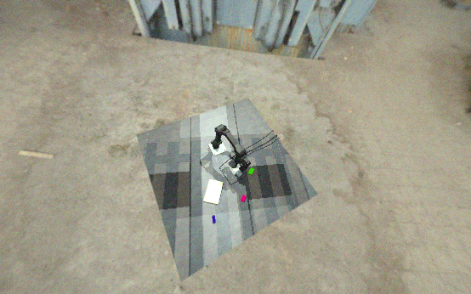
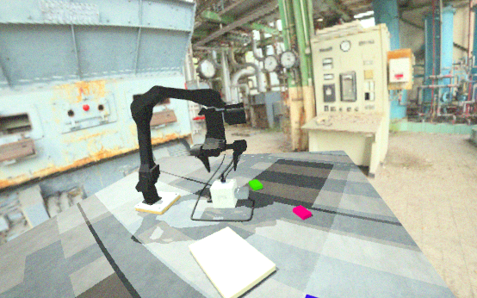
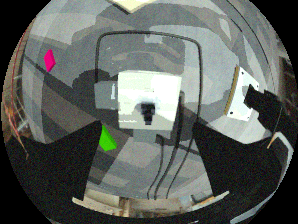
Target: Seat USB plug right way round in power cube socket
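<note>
The dark USB plug lies 3 cm below my gripper tip. The rest, counted from my gripper tip: green block (6 cm ahead, 14 cm to the left, 11 cm below); then magenta block (27 cm ahead, 2 cm to the right, 11 cm below); then cream flat pad (14 cm ahead, 25 cm to the right, 11 cm below).
</note>
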